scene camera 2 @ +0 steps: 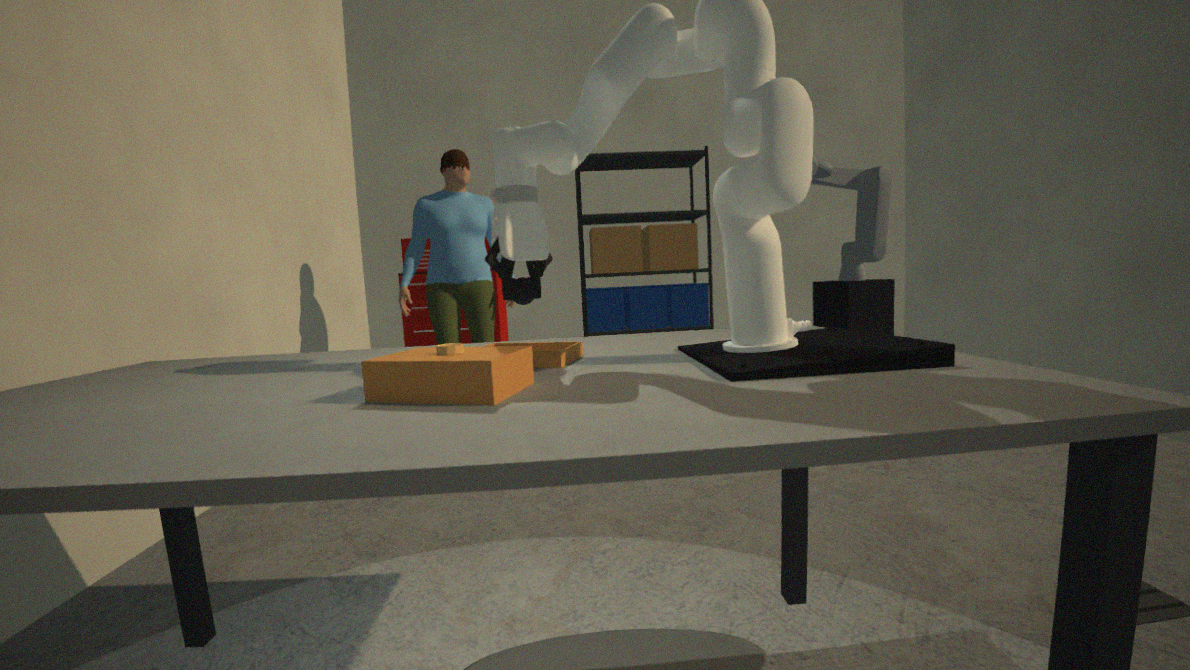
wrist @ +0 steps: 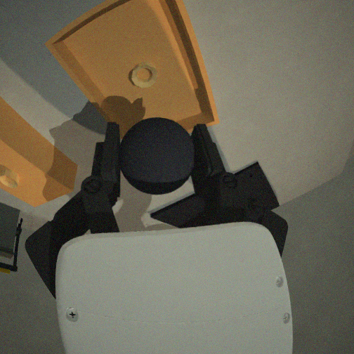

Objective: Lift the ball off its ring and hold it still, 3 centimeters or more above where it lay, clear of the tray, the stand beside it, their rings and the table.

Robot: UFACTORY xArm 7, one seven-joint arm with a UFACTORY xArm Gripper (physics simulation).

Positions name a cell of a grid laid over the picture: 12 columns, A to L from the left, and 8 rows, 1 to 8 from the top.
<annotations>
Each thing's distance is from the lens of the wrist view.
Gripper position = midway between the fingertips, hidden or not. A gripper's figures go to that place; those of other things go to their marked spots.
my gripper (wrist: F4): 13 cm
dark ball (wrist: F4): 10 cm
orange tray (wrist: E2): 22 cm
The marked spots on the orange tray and the dark ball are 15 cm apart.
</annotations>
